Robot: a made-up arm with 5 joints. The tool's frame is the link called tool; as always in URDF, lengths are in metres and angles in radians. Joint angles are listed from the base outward.
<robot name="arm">
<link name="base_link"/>
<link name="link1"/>
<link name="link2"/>
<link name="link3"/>
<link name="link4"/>
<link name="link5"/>
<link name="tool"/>
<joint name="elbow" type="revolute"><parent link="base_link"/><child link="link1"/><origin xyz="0.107 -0.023 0.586" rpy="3.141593 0 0"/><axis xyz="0 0 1"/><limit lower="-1.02" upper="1.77"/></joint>
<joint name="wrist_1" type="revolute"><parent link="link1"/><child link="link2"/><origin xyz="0.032 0.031 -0.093" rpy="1.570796 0 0"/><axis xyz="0 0 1"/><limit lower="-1.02" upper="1.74"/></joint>
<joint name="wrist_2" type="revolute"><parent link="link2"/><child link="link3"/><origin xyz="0.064 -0.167 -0.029"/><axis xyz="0 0 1"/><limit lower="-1.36" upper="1.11"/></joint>
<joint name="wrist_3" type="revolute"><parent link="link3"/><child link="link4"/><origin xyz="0.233 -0.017 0.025"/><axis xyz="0 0 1"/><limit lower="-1.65" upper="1.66"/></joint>
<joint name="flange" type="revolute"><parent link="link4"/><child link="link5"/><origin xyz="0.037 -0.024 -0.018" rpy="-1.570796 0 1.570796"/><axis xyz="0 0 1"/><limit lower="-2.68" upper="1.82"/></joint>
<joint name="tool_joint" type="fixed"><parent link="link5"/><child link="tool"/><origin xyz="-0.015 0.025 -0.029" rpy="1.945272 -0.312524 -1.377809"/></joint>
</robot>
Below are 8 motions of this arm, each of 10 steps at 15 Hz.
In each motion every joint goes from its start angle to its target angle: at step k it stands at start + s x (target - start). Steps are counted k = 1, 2, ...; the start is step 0. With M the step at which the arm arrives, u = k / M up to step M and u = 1 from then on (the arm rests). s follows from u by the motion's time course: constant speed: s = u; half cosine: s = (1 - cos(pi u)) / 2; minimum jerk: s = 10 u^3 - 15 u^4 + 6 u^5.
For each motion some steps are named. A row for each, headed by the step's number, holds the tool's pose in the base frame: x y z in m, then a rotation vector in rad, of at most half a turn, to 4 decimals.
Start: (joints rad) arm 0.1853 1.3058 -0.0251 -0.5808 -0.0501
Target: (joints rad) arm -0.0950 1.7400 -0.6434 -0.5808 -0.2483
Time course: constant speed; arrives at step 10
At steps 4, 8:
4: 0.4775 -0.1301 0.4090 0.8187 0.7989 1.6843
8: 0.4909 -0.0887 0.3915 0.7756 0.7313 1.7984

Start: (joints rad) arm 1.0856 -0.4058 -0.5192 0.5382 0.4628
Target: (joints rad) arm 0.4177 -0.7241 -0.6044 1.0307 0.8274
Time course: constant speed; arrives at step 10
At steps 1, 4, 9, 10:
1: 0.1442 -0.2127 1.1287 -0.1045 0.7591 0.5519
4: 0.1554 -0.1698 1.1397 -0.1787 0.8619 0.6986
9: 0.1414 -0.1088 1.1467 -0.3550 1.0223 0.9280
10: 0.1347 -0.0997 1.1464 -0.3982 1.0516 0.9710

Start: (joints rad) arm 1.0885 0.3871 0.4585 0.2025 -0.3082
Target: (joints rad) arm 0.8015 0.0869 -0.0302 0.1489 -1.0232
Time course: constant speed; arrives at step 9
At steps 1, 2, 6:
1: 0.2286 -0.4047 0.6282 1.3437 0.0426 0.6970
2: 0.2453 -0.4086 0.6529 1.2559 -0.0300 0.7243
6: 0.3047 -0.4010 0.7582 0.9298 -0.3509 0.8955

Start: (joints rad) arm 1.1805 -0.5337 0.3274 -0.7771 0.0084
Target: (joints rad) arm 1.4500 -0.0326 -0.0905 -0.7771 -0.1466
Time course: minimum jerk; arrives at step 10
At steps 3, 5, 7, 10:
3: 0.1174 -0.2824 0.9947 -0.6162 0.2355 0.4708
5: 0.1020 -0.3164 0.9875 -0.5790 0.2216 0.4213
7: 0.0804 -0.3487 0.9750 -0.5442 0.2042 0.3696
10: 0.0678 -0.3633 0.9671 -0.5283 0.1945 0.3438

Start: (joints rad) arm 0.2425 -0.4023 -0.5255 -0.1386 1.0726
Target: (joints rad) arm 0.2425 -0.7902 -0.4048 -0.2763 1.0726
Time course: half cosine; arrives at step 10
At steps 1, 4, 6, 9, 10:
1: 0.2238 -0.1052 1.1384 -1.0064 0.6324 0.5358
4: 0.1751 -0.0932 1.1433 -1.0610 0.5298 0.4597
6: 0.1284 -0.0816 1.1427 -1.1102 0.4302 0.3856
9: 0.0805 -0.0698 1.1366 -1.1580 0.3257 0.3078
10: 0.0769 -0.0689 1.1359 -1.1615 0.3177 0.3018

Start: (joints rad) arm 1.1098 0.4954 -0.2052 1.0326 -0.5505
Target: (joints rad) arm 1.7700 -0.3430 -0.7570 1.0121 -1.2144
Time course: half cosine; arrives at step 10
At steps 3, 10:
3: 0.1666 -0.4562 0.7867 1.3792 -0.3919 0.4090
10: -0.0053 -0.1961 1.0847 0.0081 -0.9188 0.3241

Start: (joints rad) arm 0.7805 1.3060 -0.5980 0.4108 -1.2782
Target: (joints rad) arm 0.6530 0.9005 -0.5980 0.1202 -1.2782
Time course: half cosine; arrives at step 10
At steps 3, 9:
3: 0.3842 -0.3858 0.5012 1.4396 -0.6749 0.5890
9: 0.4511 -0.3820 0.6513 1.0382 -0.7786 1.0388

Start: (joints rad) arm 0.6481 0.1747 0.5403 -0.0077 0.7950
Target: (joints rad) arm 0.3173 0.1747 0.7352 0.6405 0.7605
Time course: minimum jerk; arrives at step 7
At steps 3, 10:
3: 0.4051 -0.2658 0.6507 0.8494 1.6427 1.3915
10: 0.4053 -0.1849 0.5939 1.2689 1.9884 1.6048

